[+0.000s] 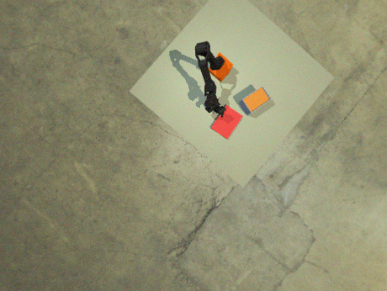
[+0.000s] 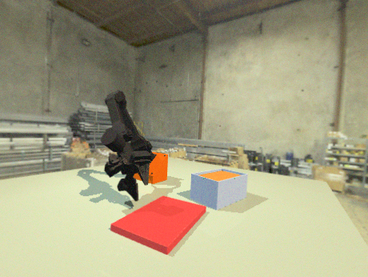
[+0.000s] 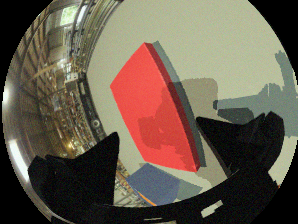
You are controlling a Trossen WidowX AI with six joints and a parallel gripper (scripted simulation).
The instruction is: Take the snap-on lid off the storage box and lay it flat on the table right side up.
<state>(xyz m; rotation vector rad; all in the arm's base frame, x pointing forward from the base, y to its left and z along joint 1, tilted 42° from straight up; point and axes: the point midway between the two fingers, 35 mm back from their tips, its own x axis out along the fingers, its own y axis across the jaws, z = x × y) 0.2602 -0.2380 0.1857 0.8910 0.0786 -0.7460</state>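
My gripper tip is now 90 mm short of the red lid, 50 mm above it and 10 mm to the right of it. From my gripper tip the other things lie so: storage box 290 mm to the left, 140 mm ahead, 10 mm below.
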